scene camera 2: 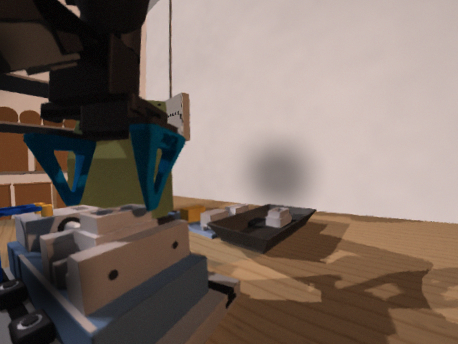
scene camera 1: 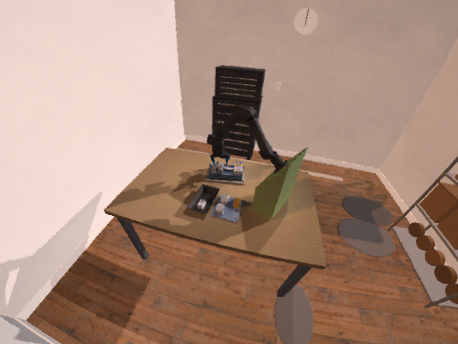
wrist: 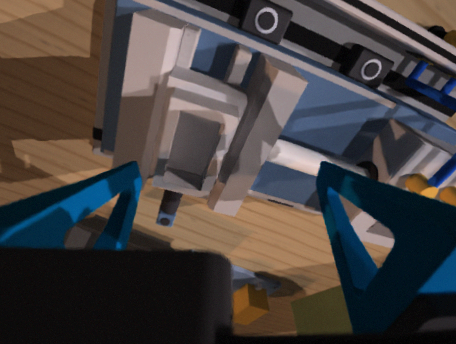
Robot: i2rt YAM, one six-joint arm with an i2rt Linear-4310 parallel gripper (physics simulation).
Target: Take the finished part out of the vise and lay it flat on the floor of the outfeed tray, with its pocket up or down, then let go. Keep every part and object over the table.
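Places are measured from the arm's base along level axes (x back, y right, z up), in metres.
Where they show: gripper, between the fingertips: (scene camera 2: 109, 207) (scene camera 1: 220, 164) (wrist: 228, 171); arm's base, origin of its link: (scene camera 1: 281, 166).
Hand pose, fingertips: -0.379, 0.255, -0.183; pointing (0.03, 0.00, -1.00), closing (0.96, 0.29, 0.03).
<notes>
Each offset is from my fingertips to the top centre of the thing, as dx, dy, dz. "spot": to the spot under its first point.
The finished part {-0.021, +0.005, +0.000} (scene camera 2: 117, 220) (wrist: 194, 142) is pale, with a rectangular pocket facing up. It sits between the jaws of the vise {+0.048, +0.004, -0.015} (scene camera 1: 226, 175) (scene camera 2: 135, 265) (wrist: 265, 125); I cannot tell whether both jaws touch it. My gripper (scene camera 1: 220, 163) (scene camera 2: 112, 205) (wrist: 228, 171) is open and empty, pointing down over the vise. In the wrist view the left fingertip is near the part's lower left corner and the right one is well to its right. The outfeed tray (scene camera 1: 206, 192) (scene camera 2: 240, 237) is black and holds another pale part {-0.107, -0.339, -0.068} (scene camera 1: 201, 203) (scene camera 2: 278, 217).
A blue plate {+0.069, -0.340, -0.106} (scene camera 1: 231, 213) beside the tray carries pale blocks {+0.016, -0.370, -0.070} (scene camera 1: 220, 209) and an orange block {+0.128, -0.310, -0.071} (scene camera 1: 237, 203) (scene camera 2: 193, 213) (wrist: 249, 304). A tall green panel (scene camera 1: 280, 190) (scene camera 2: 120, 175) stands to its right in scene camera 1. A dark rod {spot: -0.026, -0.061, -0.016} (wrist: 166, 217) ends close to the part.
</notes>
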